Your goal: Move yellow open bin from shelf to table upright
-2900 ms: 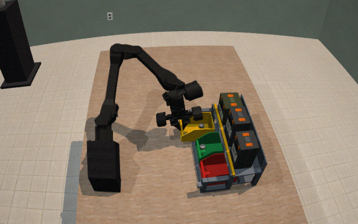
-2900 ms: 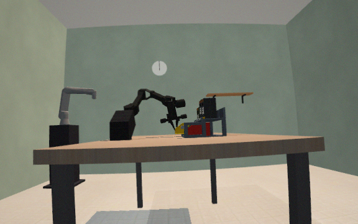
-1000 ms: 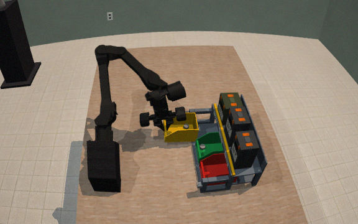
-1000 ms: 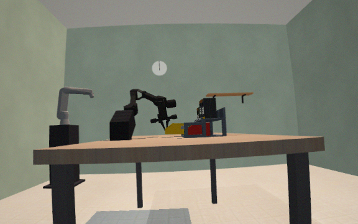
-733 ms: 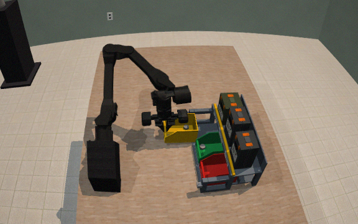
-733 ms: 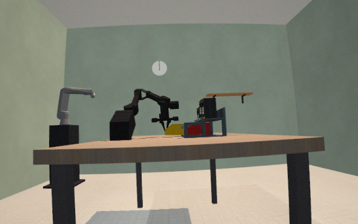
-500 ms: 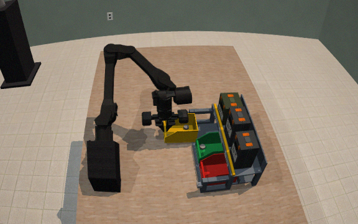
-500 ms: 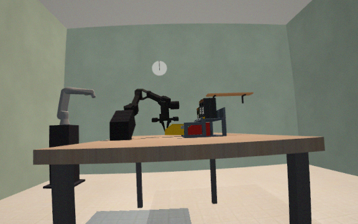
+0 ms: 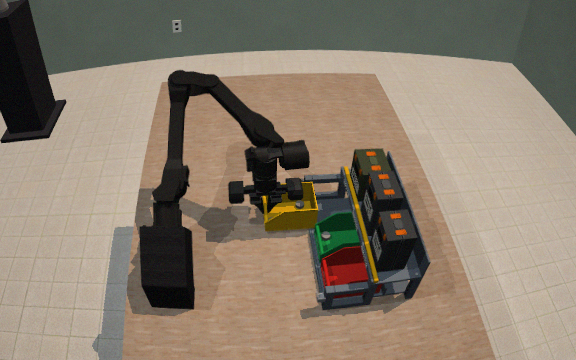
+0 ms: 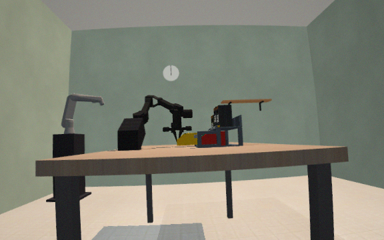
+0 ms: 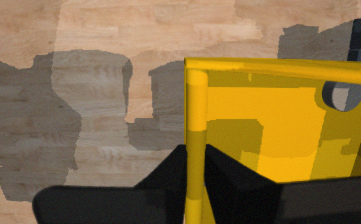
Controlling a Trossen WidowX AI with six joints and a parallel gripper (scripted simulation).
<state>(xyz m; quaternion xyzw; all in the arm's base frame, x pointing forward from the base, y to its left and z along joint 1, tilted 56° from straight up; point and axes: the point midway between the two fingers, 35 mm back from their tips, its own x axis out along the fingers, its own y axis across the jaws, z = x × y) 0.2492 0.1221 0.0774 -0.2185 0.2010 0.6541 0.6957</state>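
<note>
The yellow bin is 6 cm ahead of my hand and 2 cm below it. From my hand the other things lie so: red bin: 22 cm to the right, 19 cm ahead, 2 cm below; yellow rail: 22 cm ahead, 11 cm to the right, 4 cm above; green bin: 19 cm ahead, 11 cm to the right, 2 cm below.
</note>
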